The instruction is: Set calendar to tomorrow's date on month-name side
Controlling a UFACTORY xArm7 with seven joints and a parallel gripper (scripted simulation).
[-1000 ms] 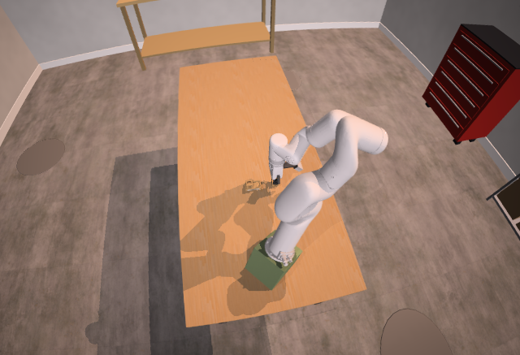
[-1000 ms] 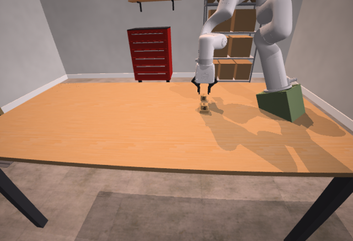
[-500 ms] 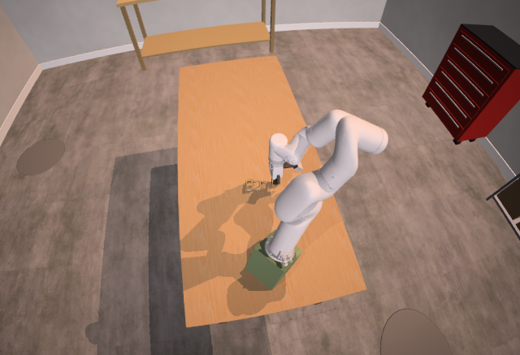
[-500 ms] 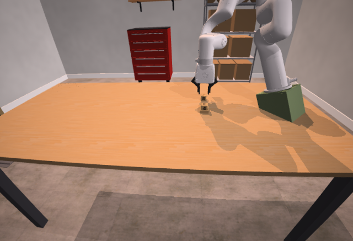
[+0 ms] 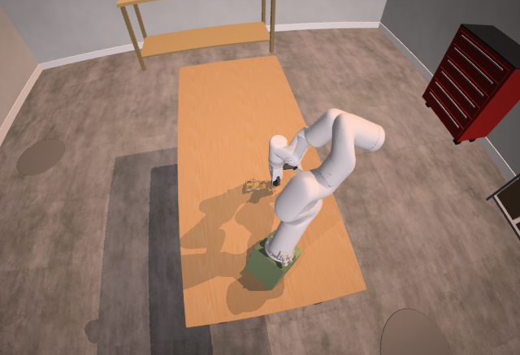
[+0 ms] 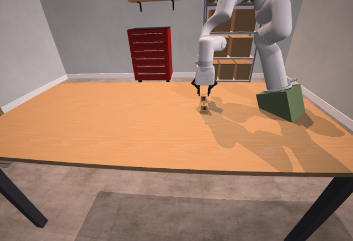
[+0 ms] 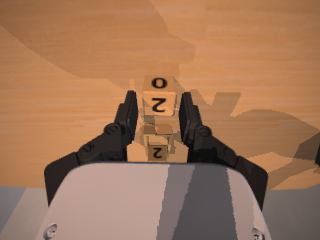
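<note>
The digit cube lies 10 mm ahead of my hand, 130 mm to the left of it and 20 mm below it. Round my hand: wooden tray: 10 mm ahead, 110 mm to the left, 40 mm below.
</note>
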